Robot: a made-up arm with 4 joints. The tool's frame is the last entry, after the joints.
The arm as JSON. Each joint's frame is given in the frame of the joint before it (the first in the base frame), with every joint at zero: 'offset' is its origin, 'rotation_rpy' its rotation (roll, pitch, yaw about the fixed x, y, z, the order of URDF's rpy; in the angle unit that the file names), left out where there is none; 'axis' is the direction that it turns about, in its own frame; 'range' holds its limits. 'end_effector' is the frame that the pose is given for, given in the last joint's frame.
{
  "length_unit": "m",
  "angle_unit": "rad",
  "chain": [
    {
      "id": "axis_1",
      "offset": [
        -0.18,
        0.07,
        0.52
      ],
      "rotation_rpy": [
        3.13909,
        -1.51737,
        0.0
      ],
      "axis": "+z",
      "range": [
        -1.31,
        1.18
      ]
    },
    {
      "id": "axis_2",
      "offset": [
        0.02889,
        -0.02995,
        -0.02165
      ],
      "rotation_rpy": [
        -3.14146,
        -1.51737,
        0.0
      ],
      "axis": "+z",
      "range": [
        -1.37,
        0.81
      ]
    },
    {
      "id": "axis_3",
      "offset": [
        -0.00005,
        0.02,
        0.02
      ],
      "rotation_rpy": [
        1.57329,
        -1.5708,
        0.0
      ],
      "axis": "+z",
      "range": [
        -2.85,
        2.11
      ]
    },
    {
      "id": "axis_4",
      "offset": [
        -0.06,
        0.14,
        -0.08
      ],
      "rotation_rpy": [
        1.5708,
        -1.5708,
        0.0
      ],
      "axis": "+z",
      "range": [
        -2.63,
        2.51
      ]
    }
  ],
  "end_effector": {
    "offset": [
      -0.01,
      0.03,
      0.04
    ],
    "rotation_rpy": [
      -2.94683,
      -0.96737,
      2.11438
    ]
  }
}
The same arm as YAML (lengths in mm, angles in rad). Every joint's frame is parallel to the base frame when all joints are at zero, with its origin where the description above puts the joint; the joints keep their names.
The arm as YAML. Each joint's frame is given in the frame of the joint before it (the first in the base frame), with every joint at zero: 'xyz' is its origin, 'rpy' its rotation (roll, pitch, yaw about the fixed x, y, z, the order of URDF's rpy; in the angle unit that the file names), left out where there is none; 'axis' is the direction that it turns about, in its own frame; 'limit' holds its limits. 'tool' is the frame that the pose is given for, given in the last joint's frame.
units:
  length: mm
  angle: rad
joints:
  - name: axis_1
    type: revolute
    origin:
      xyz: [-180.0, 70.0, 520.0]
    axis: [0.99857, -0.0025, -0.053398]
    limit:
      lower: -1.31
      upper: 1.18
  - name: axis_2
    type: revolute
    origin:
      xyz: [-20.0, 30.0, 30.0]
    axis: [0.0, 0.0, 1.0]
    limit:
      lower: -1.37
      upper: 0.81
  - name: axis_3
    type: revolute
    origin:
      xyz: [0.0, 20.0, 20.0]
    axis: [0.0, -1.0, 0.0]
    limit:
      lower: -2.85
      upper: 2.11
  - name: axis_4
    type: revolute
    origin:
      xyz: [-140.0, 80.0, -60.0]
    axis: [1.0, 0.0, 0.0]
    limit:
      lower: -2.63
      upper: 2.51
tool:
  origin:
    xyz: [40.0, 10.0, -30.0]
    rpy: [-2.3137, 0.5071, 0.3424]

